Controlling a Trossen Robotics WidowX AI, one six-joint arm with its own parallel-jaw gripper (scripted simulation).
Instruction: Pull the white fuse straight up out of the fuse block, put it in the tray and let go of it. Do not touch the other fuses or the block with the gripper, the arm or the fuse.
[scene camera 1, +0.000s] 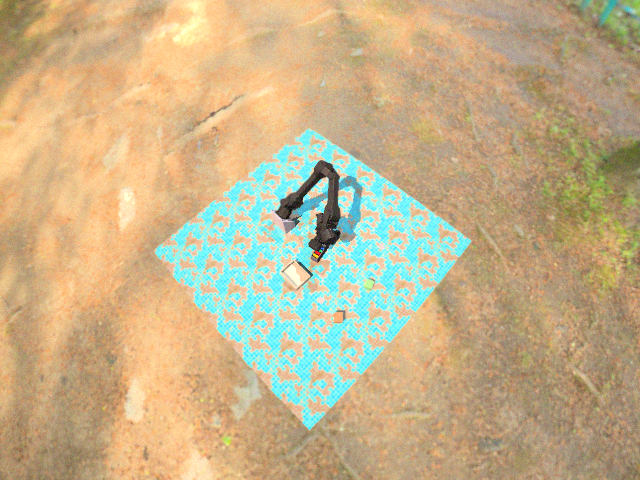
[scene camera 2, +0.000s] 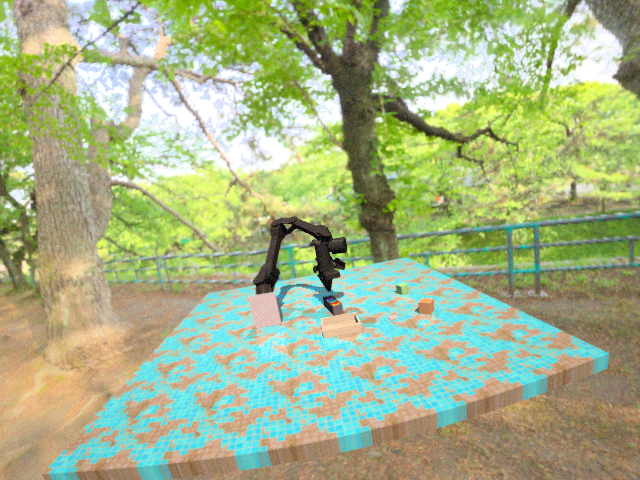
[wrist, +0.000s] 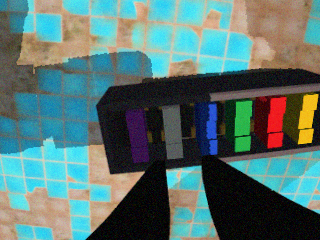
Labels:
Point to a green fuse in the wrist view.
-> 237, 112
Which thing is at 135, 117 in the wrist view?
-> A purple fuse.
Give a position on a blue fuse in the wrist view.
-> At 205, 112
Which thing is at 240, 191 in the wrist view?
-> The gripper.

